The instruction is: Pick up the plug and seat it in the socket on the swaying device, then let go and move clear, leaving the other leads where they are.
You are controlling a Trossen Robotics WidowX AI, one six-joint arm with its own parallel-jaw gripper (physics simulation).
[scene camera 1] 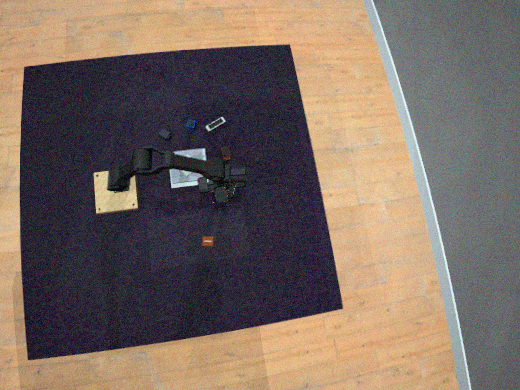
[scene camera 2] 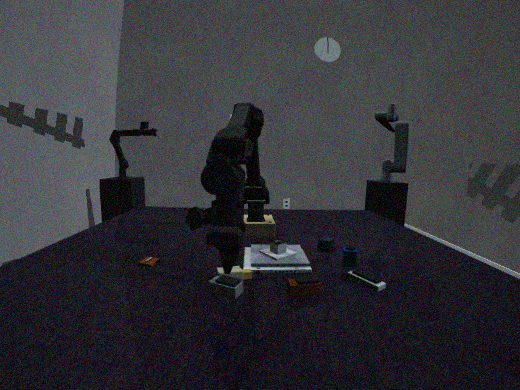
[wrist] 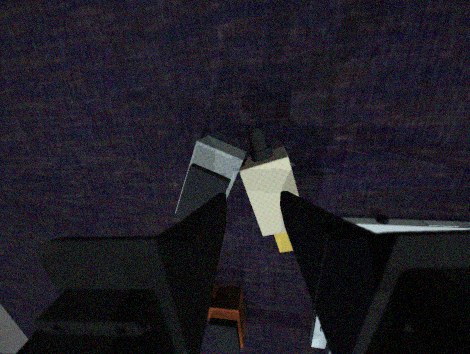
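The plug, a cream block [scene camera 2: 239, 273] [wrist: 265, 187] with a yellow end and a dark cable stub, lies on the dark mat. My gripper [scene camera 2: 228, 271] [wrist: 253, 198] is open, low over the plug. In the wrist view the right fingertip overlaps the plug's right side, while a gap shows between the plug and the left fingertip. The device [scene camera 1: 199, 154] [scene camera 2: 305, 260] is a grey slab on a white base, partly hidden by the arm in scene camera 1. On it a small grey block [scene camera 2: 278, 247], apparently the socket, sits on a white plate.
A grey block [scene camera 2: 235, 288] [wrist: 216, 157] lies close beside the plug. An orange block [scene camera 1: 226, 153] [scene camera 2: 304, 287] [wrist: 225, 314], a white bar [scene camera 2: 378, 285], a blue block [scene camera 1: 191, 124] [scene camera 2: 349, 257], a dark block [scene camera 1: 165, 133] [scene camera 2: 326, 244] and a flat orange piece [scene camera 1: 207, 243] [scene camera 2: 149, 261] stand around.
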